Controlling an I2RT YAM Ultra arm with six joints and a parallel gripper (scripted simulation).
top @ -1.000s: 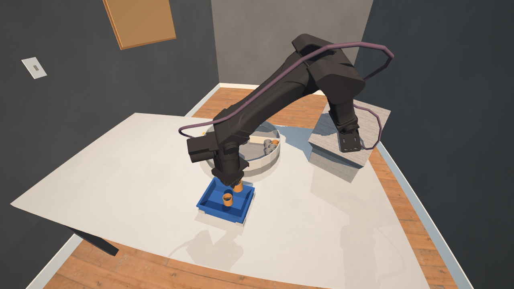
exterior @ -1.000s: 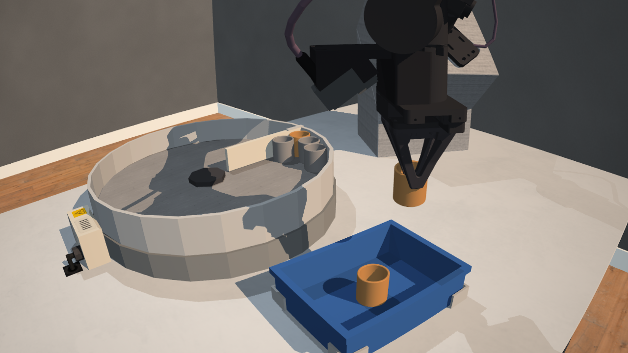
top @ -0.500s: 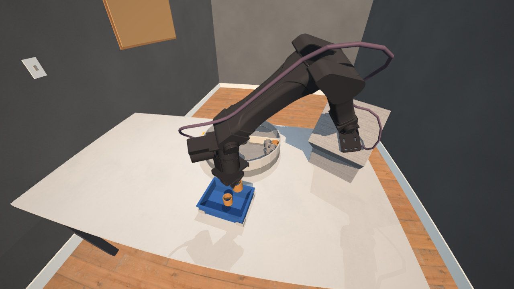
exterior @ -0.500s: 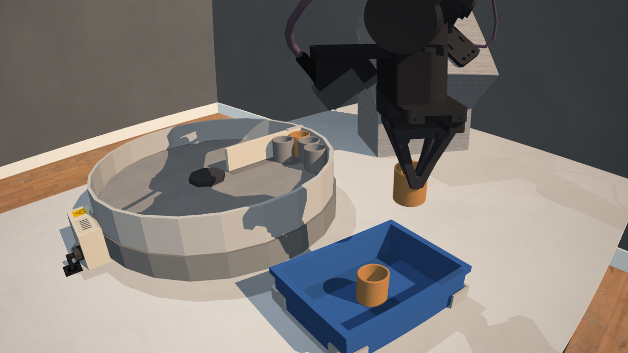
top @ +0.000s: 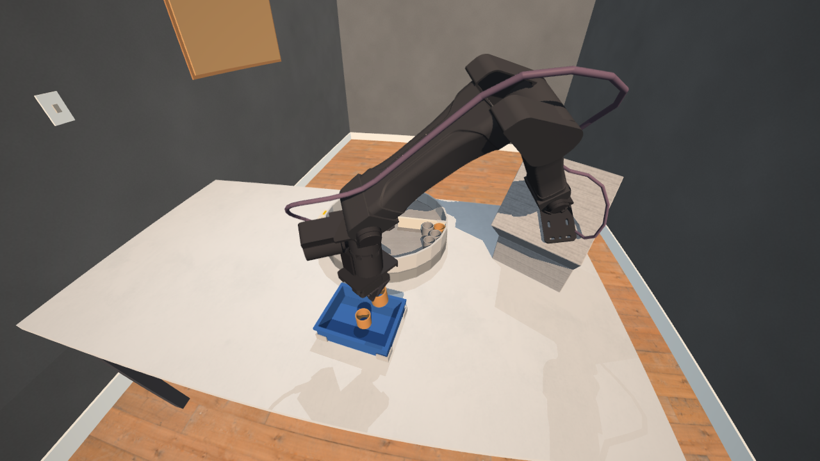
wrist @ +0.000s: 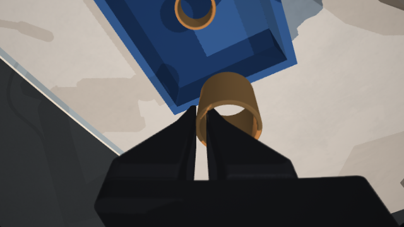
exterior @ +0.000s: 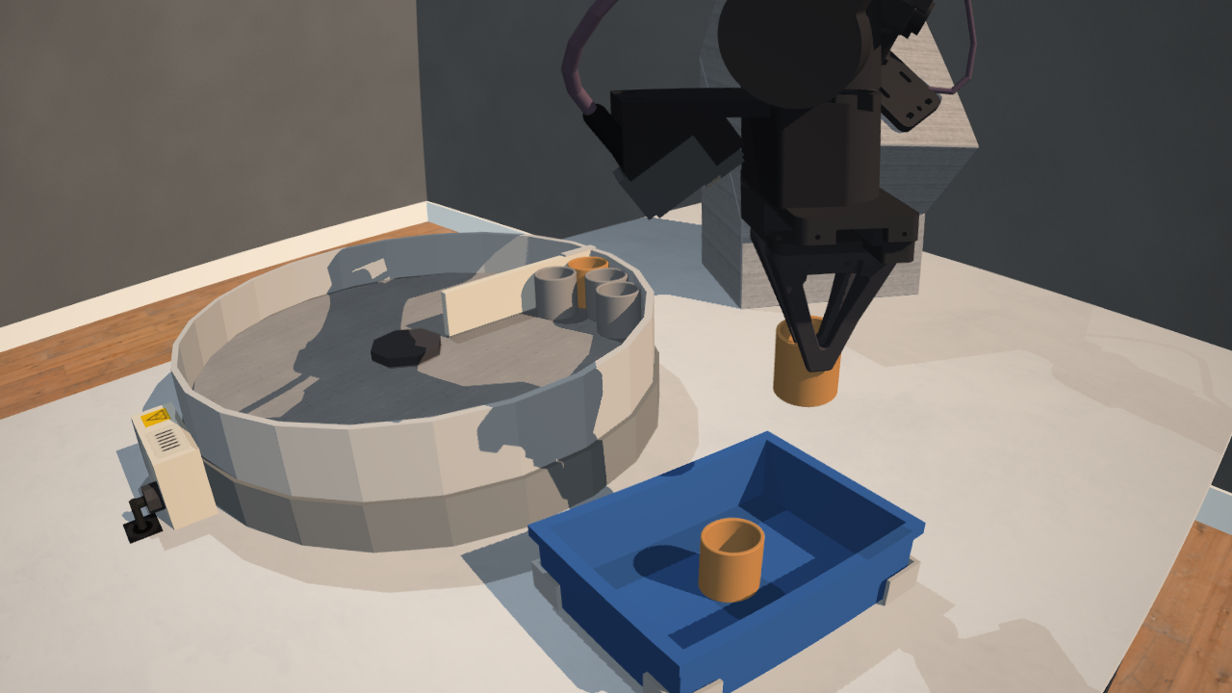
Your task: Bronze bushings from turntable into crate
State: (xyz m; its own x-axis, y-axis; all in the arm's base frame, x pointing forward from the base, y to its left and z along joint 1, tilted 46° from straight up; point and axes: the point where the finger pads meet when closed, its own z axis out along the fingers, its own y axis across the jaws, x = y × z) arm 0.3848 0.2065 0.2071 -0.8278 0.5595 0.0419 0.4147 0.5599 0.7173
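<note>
Right now the blue crate is 40 mm ahead of my hand, 10 mm to the right of it and 130 mm below it. The rest, counted from my hand: round turntable: 110 mm ahead, 360 mm to the right, 100 mm below.
</note>
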